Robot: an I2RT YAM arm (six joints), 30 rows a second.
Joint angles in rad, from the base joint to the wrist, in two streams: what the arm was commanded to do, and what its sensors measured. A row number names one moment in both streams.
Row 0, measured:
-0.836, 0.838, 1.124, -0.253, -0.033, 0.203
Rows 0 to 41, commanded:
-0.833, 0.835, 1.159, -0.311, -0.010, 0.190
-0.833, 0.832, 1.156, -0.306, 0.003, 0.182
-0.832, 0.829, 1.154, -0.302, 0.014, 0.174
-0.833, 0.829, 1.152, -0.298, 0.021, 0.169
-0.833, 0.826, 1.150, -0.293, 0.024, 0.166
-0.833, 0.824, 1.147, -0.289, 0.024, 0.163
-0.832, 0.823, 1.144, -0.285, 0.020, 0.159
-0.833, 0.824, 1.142, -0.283, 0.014, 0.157
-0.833, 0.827, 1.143, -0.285, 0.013, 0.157
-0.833, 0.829, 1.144, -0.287, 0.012, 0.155
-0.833, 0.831, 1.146, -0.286, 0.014, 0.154
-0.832, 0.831, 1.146, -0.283, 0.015, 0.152
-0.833, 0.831, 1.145, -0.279, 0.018, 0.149
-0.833, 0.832, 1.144, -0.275, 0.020, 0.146
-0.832, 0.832, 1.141, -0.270, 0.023, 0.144
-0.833, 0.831, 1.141, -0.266, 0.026, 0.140
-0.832, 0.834, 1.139, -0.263, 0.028, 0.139
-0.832, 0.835, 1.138, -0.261, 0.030, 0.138
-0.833, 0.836, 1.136, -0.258, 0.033, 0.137
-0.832, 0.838, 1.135, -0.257, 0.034, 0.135
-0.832, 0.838, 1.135, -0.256, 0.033, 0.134
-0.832, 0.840, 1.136, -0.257, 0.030, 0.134
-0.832, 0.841, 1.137, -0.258, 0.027, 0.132
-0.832, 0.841, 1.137, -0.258, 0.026, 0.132
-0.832, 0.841, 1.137, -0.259, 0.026, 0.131
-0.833, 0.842, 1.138, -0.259, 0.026, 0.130
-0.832, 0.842, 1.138, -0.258, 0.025, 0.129
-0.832, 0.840, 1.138, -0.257, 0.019, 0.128
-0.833, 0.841, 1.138, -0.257, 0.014, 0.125
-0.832, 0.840, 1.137, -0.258, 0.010, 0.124
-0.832, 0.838, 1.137, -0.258, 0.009, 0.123
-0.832, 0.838, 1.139, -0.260, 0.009, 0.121
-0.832, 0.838, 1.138, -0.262, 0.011, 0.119
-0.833, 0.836, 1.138, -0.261, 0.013, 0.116
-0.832, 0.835, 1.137, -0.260, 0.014, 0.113
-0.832, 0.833, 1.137, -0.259, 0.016, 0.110
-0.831, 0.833, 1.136, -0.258, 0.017, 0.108
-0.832, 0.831, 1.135, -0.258, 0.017, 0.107
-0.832, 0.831, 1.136, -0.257, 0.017, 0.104
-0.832, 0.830, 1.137, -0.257, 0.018, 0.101
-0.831, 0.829, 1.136, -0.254, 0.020, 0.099
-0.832, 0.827, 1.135, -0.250, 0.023, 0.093
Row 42, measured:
-0.836, 0.839, 1.133, -0.281, 0.022, 0.118
